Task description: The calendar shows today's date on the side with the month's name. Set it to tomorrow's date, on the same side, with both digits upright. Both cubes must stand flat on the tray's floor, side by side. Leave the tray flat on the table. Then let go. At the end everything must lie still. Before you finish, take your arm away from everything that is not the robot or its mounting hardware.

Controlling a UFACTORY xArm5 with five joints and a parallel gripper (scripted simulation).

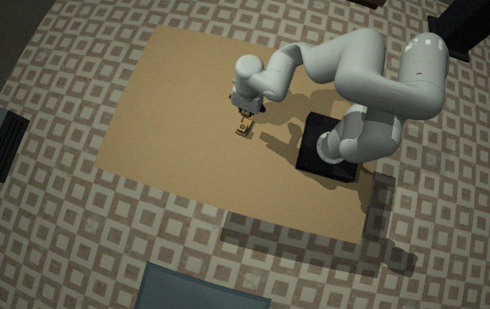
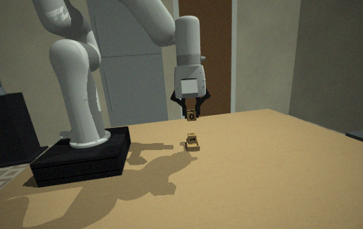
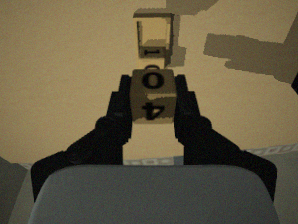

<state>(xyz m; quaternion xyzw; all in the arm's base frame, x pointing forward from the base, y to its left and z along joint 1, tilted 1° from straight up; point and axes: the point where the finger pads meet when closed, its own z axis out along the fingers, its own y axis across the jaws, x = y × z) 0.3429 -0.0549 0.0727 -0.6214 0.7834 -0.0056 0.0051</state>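
My hand is 130 mm above the wooden calendar tray and 20 mm to the right of it. Also, from my hand: wooden date cube 10 mm below.
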